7 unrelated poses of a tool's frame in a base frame.
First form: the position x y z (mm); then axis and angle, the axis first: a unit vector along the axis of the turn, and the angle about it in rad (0 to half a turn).
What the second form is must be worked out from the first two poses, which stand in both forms.
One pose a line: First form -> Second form
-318, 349, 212, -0.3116, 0.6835, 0.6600, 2.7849 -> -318, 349, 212, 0.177, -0.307, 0.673, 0.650
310, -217, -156, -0.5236, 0.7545, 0.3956, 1.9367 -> 310, -217, -156, 0.567, -0.431, 0.622, 0.326
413, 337, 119, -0.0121, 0.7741, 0.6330, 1.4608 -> 413, 337, 119, 0.745, -0.008, 0.516, 0.422
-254, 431, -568, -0.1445, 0.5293, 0.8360, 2.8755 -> -254, 431, -568, 0.133, -0.143, 0.525, 0.829
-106, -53, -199, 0.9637, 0.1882, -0.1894, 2.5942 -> -106, -53, -199, 0.270, 0.928, 0.181, -0.182
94, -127, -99, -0.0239, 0.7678, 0.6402, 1.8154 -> 94, -127, -99, 0.616, -0.019, 0.605, 0.505
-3, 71, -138, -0.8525, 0.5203, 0.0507, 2.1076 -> -3, 71, -138, 0.494, -0.741, 0.452, 0.044
